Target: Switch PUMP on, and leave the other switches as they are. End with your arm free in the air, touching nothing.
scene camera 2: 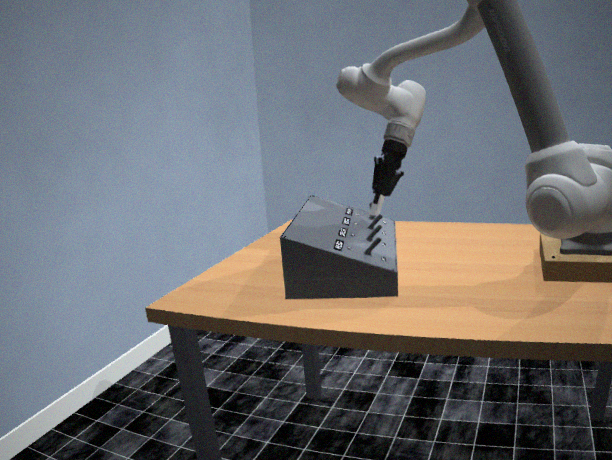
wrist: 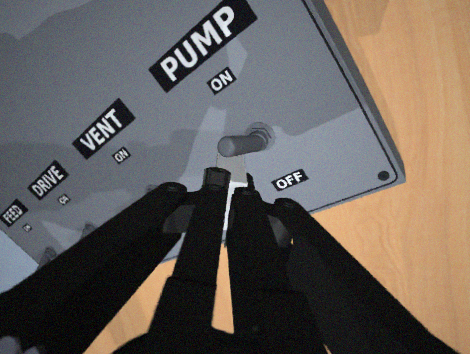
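Pixels of known places: gripper, fingertip midpoint: (scene camera 2: pixel 373 215) (wrist: pixel 227 162); arm's base at its link origin: (scene camera 2: pixel 590 245).
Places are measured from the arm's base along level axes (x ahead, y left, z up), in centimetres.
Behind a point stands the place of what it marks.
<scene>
The grey sloped switch box (scene camera 2: pixel 340 275) @[x 59.7, y 35.1, z 0.4 cm] (wrist: pixel 325 150) @[x 64.8, y -11.9, z 2.1 cm] stands on the table. Its PUMP switch (wrist: pixel 243 144) @[x 66.4, y -8.4, z 6.9 cm] is a grey lever between its ON label (wrist: pixel 221 80) @[x 70.6, y -6.6, z 4.7 cm] and OFF label (wrist: pixel 290 180) @[x 62.9, y -9.0, z 1.8 cm]; it points left in the wrist view, and its exact setting is hard to tell. The levers of VENT (scene camera 2: pixel 375 221) @[x 61.5, y 3.7, z 5.3 cm], DRIVE (scene camera 2: pixel 374 232) @[x 58.0, y 15.2, z 5.3 cm] and FEED (scene camera 2: pixel 372 246) @[x 54.6, y 26.7, z 5.1 cm] lean toward their OFF side; fingers partly hide them in the wrist view. My gripper (scene camera 2: pixel 376 207) @[x 65.2, y -5.7, z 4.7 cm] (wrist: pixel 227 162) @[x 65.2, y -5.7, z 4.7 cm] is shut and empty, its pale tips right beside the PUMP lever on its OFF side, close or touching; the contact is unclear.
The wooden table (scene camera 2: pixel 460 300) @[x 32.4, y 30.7, z -5.4 cm] (wrist: pixel 420 240) @[x 54.8, y -17.3, z -5.4 cm] extends around the box. The arm's base (scene camera 2: pixel 575 267) @[x 4.9, y 14.4, z -1.6 cm] stands at the right in the scene view. The other levers stand in a row beside PUMP, close to the fingers. A blue wall rises behind the table.
</scene>
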